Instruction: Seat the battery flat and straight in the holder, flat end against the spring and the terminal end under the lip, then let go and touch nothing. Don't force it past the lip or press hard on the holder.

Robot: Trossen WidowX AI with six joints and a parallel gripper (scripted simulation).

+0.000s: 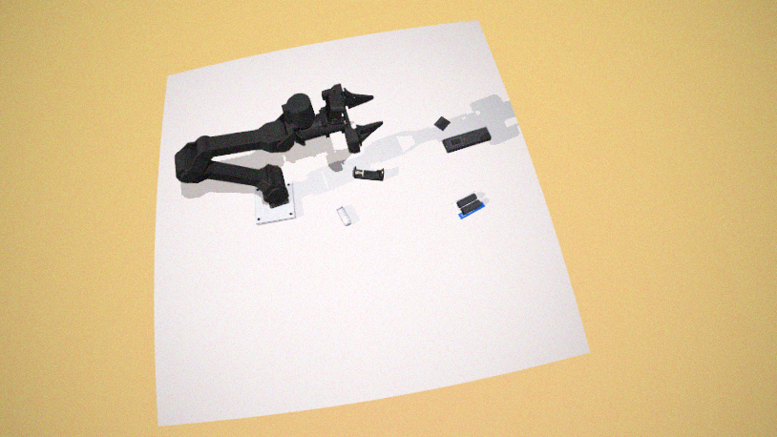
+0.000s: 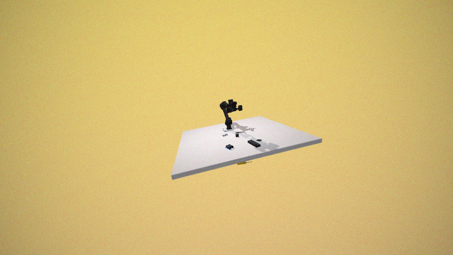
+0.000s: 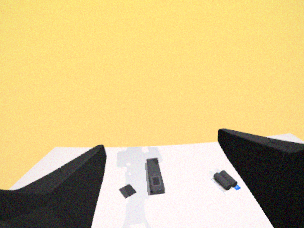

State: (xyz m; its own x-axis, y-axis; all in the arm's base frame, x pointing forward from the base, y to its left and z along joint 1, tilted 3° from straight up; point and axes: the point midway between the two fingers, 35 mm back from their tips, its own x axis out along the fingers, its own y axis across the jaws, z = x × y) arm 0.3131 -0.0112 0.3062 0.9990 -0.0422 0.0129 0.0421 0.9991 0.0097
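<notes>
The battery is 300 mm below my gripper tip, 180 mm behind it and 130 mm to the right of it. Also, from my gripper tip: black remote: 290 mm below, 290 mm ahead, 10 mm to the right; then black battery door: 310 mm below, 240 mm ahead, 80 mm to the left.
</notes>
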